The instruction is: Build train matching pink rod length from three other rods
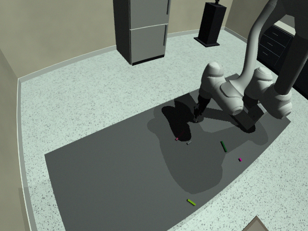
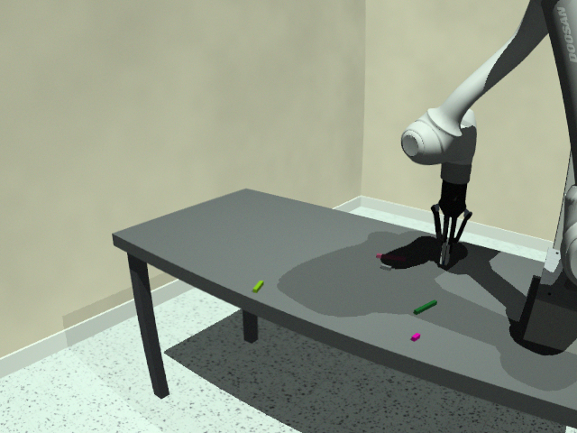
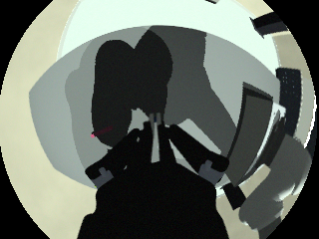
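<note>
Now: the blue rod 30 mm below my hand. Also, from my hand: pink rod: 160 mm ahead, 50 mm to the left, 40 mm below; grey rod: 140 mm ahead, 120 mm to the left, 40 mm below; green rod: 60 mm behind, 260 mm to the left, 40 mm below.
</note>
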